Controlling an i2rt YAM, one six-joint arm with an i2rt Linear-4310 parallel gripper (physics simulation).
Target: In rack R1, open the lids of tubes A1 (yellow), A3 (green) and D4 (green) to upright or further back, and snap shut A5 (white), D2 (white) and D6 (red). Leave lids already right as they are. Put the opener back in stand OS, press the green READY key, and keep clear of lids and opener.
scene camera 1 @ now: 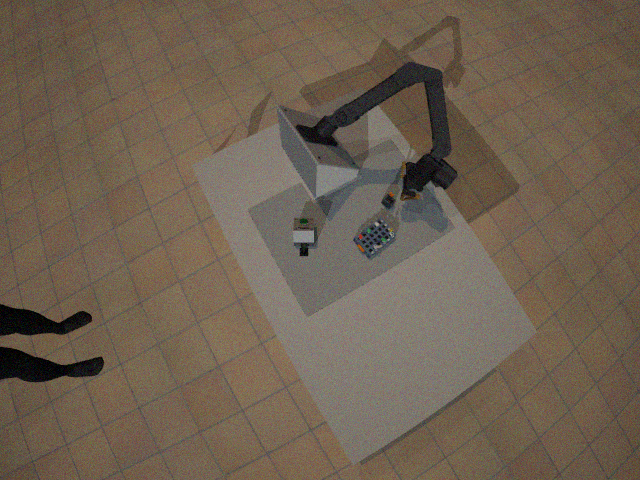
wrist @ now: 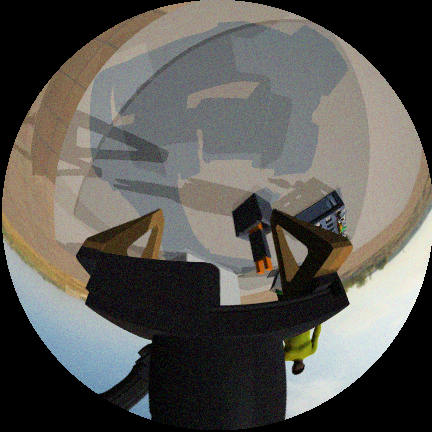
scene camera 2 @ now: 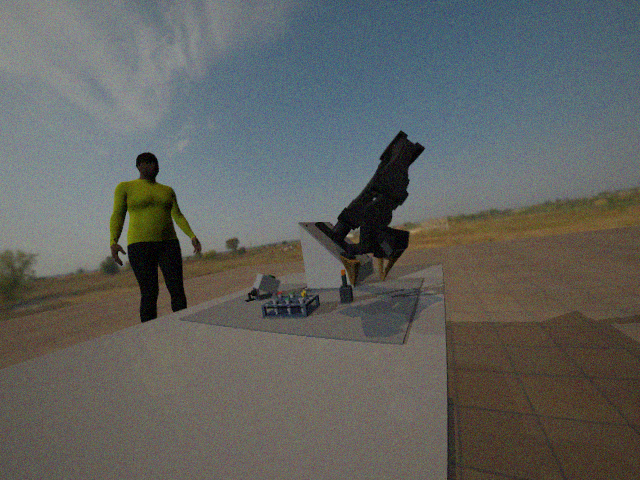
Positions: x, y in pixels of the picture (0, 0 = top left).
Labels:
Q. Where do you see a lid opener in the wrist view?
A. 261, 255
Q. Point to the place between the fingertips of my gripper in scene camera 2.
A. At 367, 281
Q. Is my gripper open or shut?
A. Open.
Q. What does my gripper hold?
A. Nothing.

